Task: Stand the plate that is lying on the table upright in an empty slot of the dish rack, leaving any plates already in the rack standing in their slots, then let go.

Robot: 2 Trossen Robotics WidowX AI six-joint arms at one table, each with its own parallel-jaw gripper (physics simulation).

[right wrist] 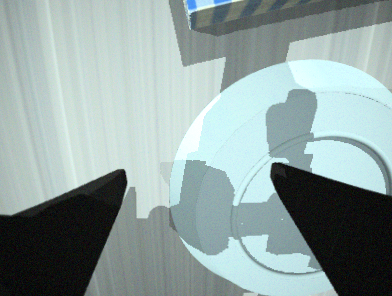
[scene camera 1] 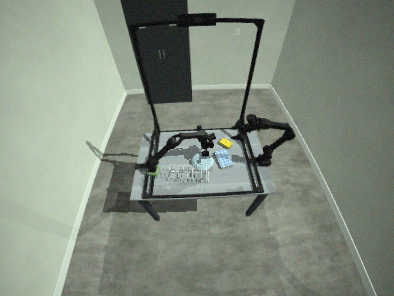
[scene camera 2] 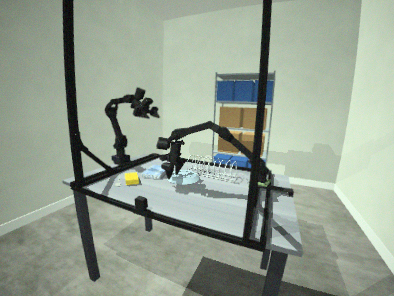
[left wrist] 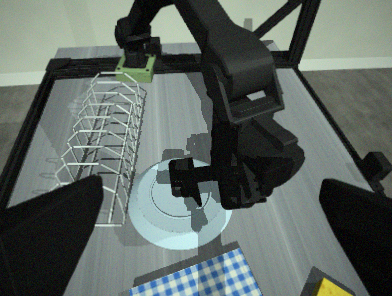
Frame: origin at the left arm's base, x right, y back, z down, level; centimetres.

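Seen in the pictures: left gripper, between the fingertips: (scene camera 1: 230, 133) (scene camera 2: 154, 117) (left wrist: 212, 187); right gripper, between the fingertips: (right wrist: 199, 172) (scene camera 2: 172, 177); left arm's base, origin of its link: (scene camera 1: 265, 158) (scene camera 2: 120, 155); right arm's base, origin of its link: (scene camera 1: 152, 169) (scene camera 2: 260, 180) (left wrist: 136, 62).
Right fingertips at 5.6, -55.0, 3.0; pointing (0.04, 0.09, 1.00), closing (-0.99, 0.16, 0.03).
Note:
Offsets run from my right fingertips to a thing's middle, as dx, dy, dz.
The pale blue plate {-8.1, -2.0, +1.2} (scene camera 1: 197, 164) (scene camera 2: 190, 177) (left wrist: 165, 235) (right wrist: 245, 107) lies flat on the table beside the white wire dish rack {-24.1, -13.1, -2.7} (scene camera 2: 215, 172) (left wrist: 82, 164). No plate shows standing in the rack's slots. My right gripper (scene camera 2: 172, 176) (right wrist: 199, 172) is open and empty, pointing down close above the plate. In the right wrist view, one finger is over the table beyond the rim and the other is over the plate's inner ring. The height of its tips over the plate is hard to tell. My left gripper (scene camera 2: 158, 114) is open and empty, high above the table's other side.
A blue checked cloth {-4.6, +17.2, +1.5} (scene camera 1: 223, 159) (scene camera 2: 154, 172) (left wrist: 215, 272) (right wrist: 225, 14) lies near the plate. A yellow sponge {+13.5, +19.6, +1.2} (scene camera 1: 225, 143) (scene camera 2: 131, 178) (left wrist: 332, 290) lies beyond it. A green block (left wrist: 135, 74) is at the right arm's base. Black frame bars run along the table edges.

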